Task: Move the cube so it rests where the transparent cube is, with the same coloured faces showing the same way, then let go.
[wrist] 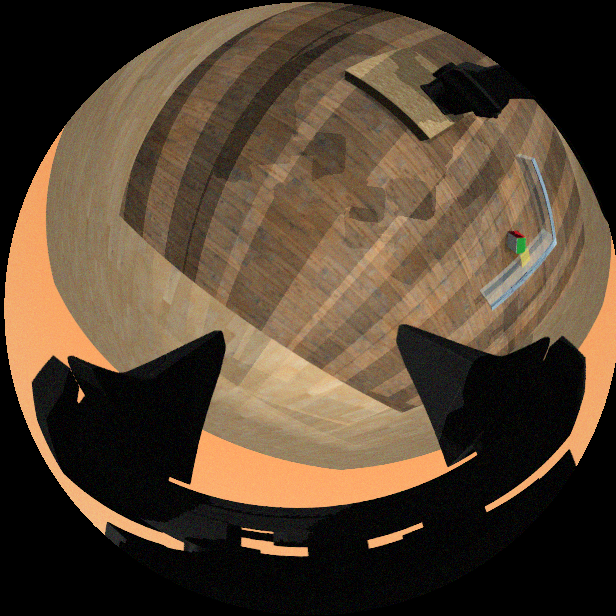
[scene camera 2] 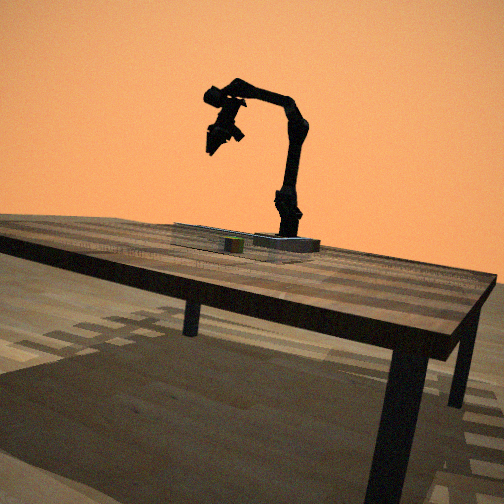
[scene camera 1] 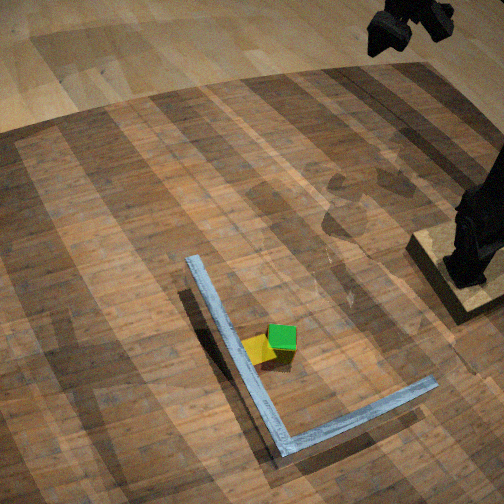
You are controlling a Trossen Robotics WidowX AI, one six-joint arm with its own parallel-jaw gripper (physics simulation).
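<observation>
The cube (scene camera 1: pixel 282 340) has a green top face and sits on the table inside the corner of an L-shaped grey rail (scene camera 1: pixel 262 383). A paler, yellow-topped transparent cube (scene camera 1: pixel 259 350) overlaps it on its left. Both show small at the right of the wrist view (wrist: pixel 517 243) and beside the rail in the second scene view (scene camera 2: pixel 234 244). My gripper (scene camera 1: pixel 410 22) is open and empty, high above the table and far from the cube. Its two fingers fill the bottom of the wrist view (wrist: pixel 315 385).
The arm's base (scene camera 1: pixel 480 235) stands on a tan plate (scene camera 1: pixel 458 270) at the table's right edge. The rail's long leg runs up-left and its short leg runs right toward the base.
</observation>
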